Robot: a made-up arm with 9 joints. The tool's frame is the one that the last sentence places.
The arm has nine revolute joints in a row. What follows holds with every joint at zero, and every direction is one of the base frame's.
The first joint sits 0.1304 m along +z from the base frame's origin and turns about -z.
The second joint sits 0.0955 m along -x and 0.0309 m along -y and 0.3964 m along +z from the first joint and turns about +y.
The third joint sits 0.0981 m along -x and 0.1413 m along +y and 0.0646 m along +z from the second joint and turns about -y.
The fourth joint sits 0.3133 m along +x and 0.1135 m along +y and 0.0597 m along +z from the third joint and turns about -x.
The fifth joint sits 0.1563 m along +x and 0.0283 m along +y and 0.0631 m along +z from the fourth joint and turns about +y.
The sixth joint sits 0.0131 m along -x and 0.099 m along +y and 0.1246 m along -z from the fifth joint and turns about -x.
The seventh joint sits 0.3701 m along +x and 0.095 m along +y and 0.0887 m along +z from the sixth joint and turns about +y.
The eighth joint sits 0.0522 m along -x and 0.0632 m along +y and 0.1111 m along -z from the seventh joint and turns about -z.
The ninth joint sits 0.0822 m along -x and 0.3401 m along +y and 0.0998 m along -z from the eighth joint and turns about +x.
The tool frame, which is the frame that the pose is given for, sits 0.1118 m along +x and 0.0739 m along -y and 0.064 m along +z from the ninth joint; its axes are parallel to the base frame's.
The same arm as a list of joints. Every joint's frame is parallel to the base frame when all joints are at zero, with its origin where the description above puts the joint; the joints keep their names.
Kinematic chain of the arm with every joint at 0, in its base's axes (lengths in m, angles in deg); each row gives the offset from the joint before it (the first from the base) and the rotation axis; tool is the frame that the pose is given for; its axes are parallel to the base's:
joint 1: xyz 0 0 0.1304 axis -z
joint 2: xyz -0.0955 -0.0309 0.3964 axis +y
joint 3: xyz -0.0981 0.1413 0.0646 axis -y
joint 4: xyz 0.3133 0.1135 0.0597 axis -x
joint 5: xyz 0.1563 0.0283 0.0631 axis +y
joint 6: xyz -0.0131 0.099 -0.1246 axis -x
joint 7: xyz 0.3701 0.095 0.0887 axis +y
joint 8: xyz -0.0522 0.0632 -0.1111 axis -z
joint 9: xyz -0.0822 0.3401 -0.0998 axis +x
tool: xyz 0.1118 -0.0739 0.064

